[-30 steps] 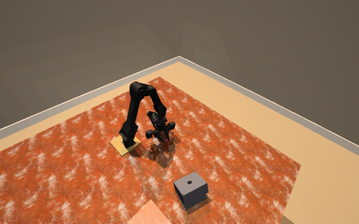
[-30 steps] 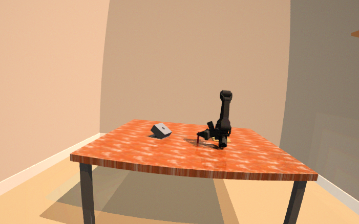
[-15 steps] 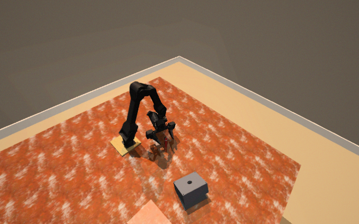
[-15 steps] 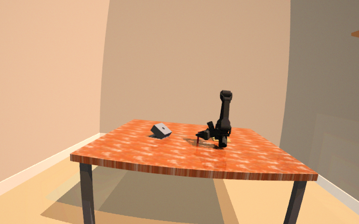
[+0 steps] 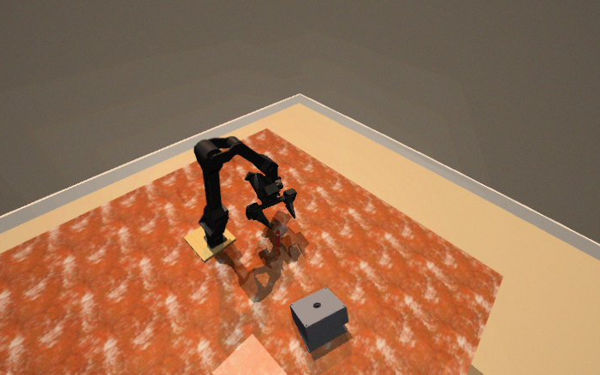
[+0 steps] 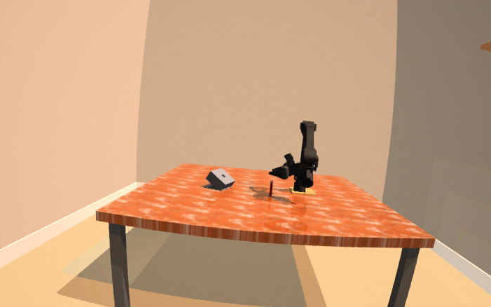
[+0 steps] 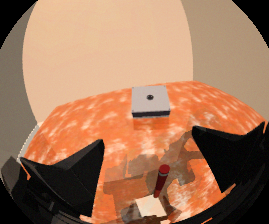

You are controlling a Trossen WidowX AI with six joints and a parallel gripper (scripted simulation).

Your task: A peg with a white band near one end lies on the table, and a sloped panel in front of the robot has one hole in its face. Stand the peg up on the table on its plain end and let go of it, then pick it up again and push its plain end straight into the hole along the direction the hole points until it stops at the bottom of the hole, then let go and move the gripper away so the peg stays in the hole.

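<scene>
Now: the red peg 10 mm behind my gripper tip, 20 mm to the right of it and 70 mm below it. Round my gripper tip: sloped panel 270 mm ahead, 80 mm to the right, 90 mm below.
</scene>
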